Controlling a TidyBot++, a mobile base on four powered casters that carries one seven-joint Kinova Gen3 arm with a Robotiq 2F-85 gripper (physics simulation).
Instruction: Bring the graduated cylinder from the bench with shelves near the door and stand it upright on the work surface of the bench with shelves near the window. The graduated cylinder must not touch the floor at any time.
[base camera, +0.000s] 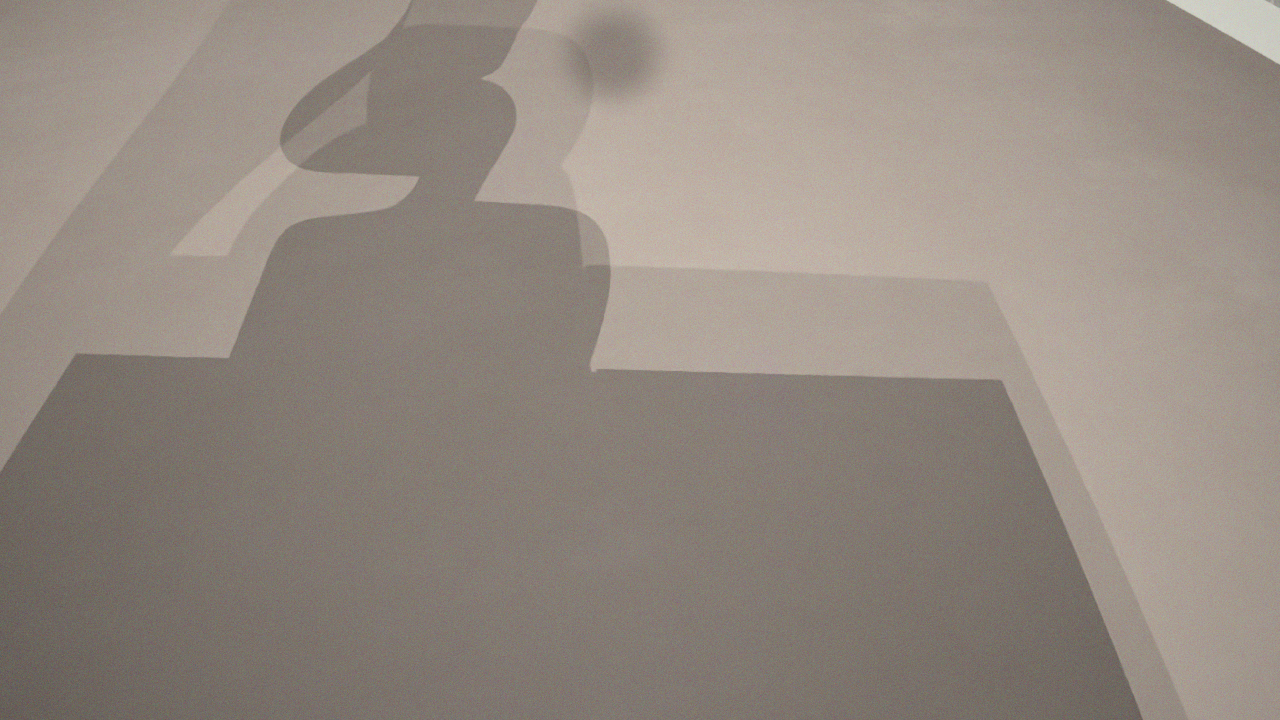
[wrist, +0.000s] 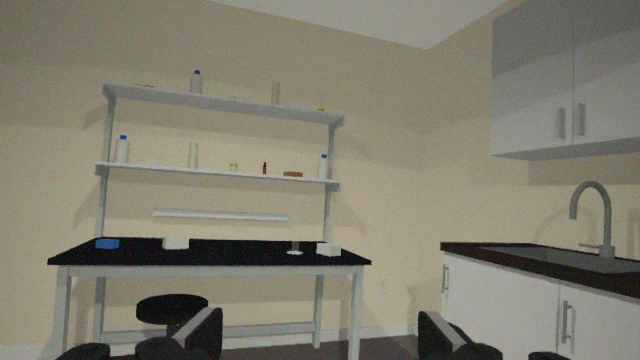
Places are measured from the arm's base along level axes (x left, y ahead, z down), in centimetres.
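Pixels of known places: gripper, fingertip midpoint: (wrist: 319, 332).
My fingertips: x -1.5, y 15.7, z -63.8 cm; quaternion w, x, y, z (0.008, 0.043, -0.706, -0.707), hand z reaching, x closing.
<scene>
Ahead of a thing's pixels: the offset from my fingertips to its middle. "pt": to the spot under its first point. Level surfaces: height alone.
A tall, clear graduated cylinder @[pt dx +2.6, dy +186.6, dz +22.5 cm] (wrist: 296, 245) stands upright on the black work surface @[dz +27.3 cm] (wrist: 225, 256) of a bench with shelves, near its right end, in the wrist view. Its pale foot shows, and its upper part is faint against the wall. A white box @[dx -16.5, dy +190.6, dz +24.4 cm] (wrist: 328, 249) is just right of it. My gripper (wrist: 319, 332) is open and empty, at the bottom of the wrist view, well short of the bench. The base camera view does not show the cylinder or the gripper itself.
A black stool @[dx +66.0, dy +174.6, dz +57.7 cm] (wrist: 171, 308) stands at the bench's front left. A blue box (wrist: 107, 244) and another white box @[dx +70.2, dy +183.5, dz +24.4 cm] (wrist: 176, 243) lie on the bench. Bottles stand on the shelves (wrist: 220, 173). A sink counter (wrist: 540, 265) is at right, below wall cabinets (wrist: 530, 100). Shadows cross the floor @[dz +103.5 cm] (base camera: 850, 179).
</scene>
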